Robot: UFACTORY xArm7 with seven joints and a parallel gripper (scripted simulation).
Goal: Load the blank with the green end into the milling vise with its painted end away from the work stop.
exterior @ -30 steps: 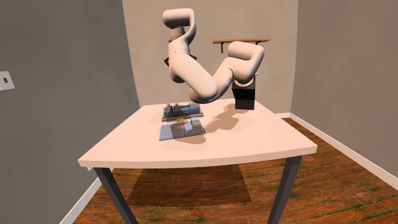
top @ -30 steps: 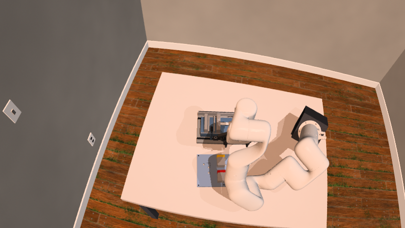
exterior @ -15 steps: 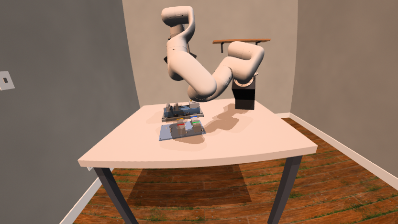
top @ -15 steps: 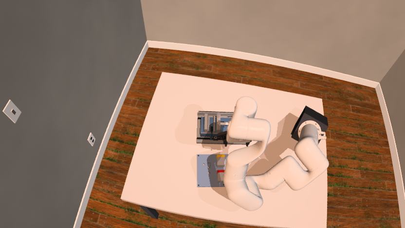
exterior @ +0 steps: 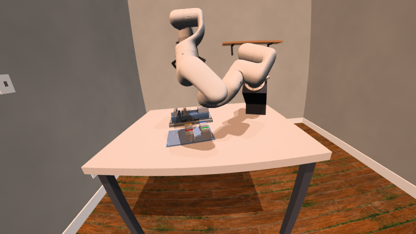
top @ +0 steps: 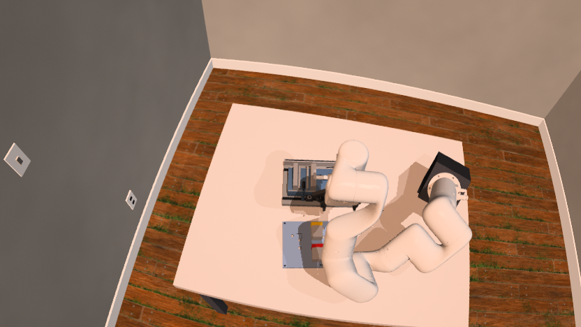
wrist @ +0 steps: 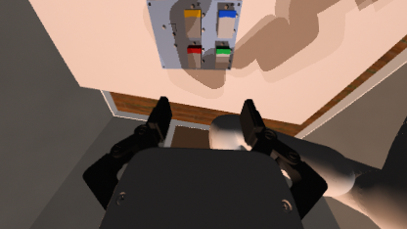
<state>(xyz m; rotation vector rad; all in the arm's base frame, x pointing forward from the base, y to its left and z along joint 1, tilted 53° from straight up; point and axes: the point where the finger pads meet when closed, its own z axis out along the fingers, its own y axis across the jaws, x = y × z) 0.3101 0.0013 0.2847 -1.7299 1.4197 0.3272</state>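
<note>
Right now the green-ended blank is 300 mm below my hand, 60 mm behind it and 30 mm to the left of it. From my hand the other things lie so: blue-ended blank 300 mm below, 60 mm to the right, 30 mm behind; then yellow-ended blank 300 mm below, 60 mm ahead, 30 mm to the right; then red-ended blank 300 mm below, 60 mm to the left, 20 mm ahead.
</note>
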